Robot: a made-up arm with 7 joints.
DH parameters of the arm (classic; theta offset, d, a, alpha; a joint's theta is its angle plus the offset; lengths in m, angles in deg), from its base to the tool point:
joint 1: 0 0.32 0 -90
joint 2: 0 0 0 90
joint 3: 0 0.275 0.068 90
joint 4: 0 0 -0.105 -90
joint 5: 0 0.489 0 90
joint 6: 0 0 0.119 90
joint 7: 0 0 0 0
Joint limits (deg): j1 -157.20..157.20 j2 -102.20..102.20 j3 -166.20..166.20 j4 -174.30..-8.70 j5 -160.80..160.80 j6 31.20..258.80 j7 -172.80..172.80
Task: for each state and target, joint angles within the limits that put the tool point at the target. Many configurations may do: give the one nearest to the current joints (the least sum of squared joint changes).
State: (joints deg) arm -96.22 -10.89 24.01 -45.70 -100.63 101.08 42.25
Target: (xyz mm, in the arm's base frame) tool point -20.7 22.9 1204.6
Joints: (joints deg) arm -95.36 -30.40 -4.45 -45.60 -101.03 95.23 42.25
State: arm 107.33 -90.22 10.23 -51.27 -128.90 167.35 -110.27
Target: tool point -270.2 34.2 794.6
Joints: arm 97.37 -68.22 21.07 -111.20 -138.82 179.85 -110.27
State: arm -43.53 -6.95 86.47 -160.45 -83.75 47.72 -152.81
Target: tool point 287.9 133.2 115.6
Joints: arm -32.74 -16.50 88.86 -167.51 -78.48 31.20 -152.81
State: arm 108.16 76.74 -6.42 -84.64 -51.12 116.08 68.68
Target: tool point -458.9 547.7 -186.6
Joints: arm 125.07 92.62 3.47 -54.27 -47.53 111.47 68.68
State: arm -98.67 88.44 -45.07 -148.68 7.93 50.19 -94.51
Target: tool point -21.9 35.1 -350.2
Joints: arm -110.62 102.20 -3.05 -113.41 9.32 83.01 -94.51
